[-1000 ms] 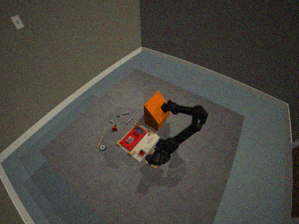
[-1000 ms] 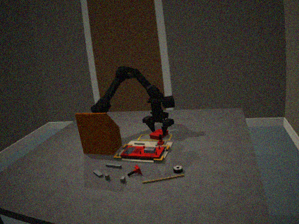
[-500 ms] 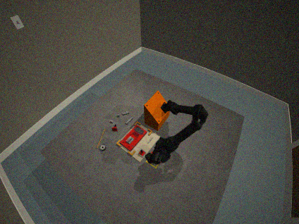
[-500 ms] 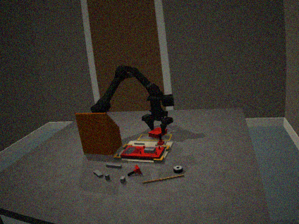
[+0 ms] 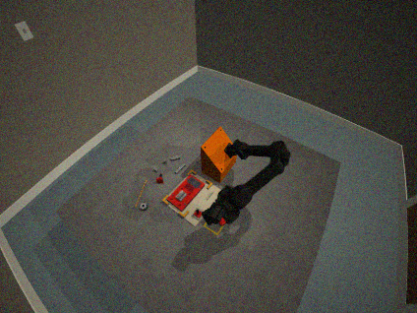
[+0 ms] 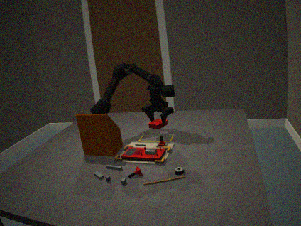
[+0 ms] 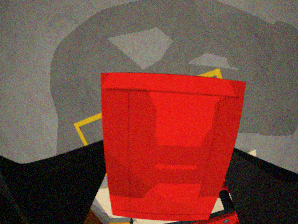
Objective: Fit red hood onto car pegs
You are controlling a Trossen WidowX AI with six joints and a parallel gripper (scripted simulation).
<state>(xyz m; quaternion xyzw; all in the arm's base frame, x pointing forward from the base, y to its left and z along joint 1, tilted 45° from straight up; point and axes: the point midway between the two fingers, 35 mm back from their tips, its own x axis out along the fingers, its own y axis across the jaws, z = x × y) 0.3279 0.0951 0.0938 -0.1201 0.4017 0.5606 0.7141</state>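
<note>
Right now my gripper tip is 30 mm past the cream jig, 210 mm to the left of it and 70 mm above it. From my gripper tip the other things lie so: black wheel (160 mm ahead, 390 mm to the right, 70 mm below); red hood (10 mm above).
</note>
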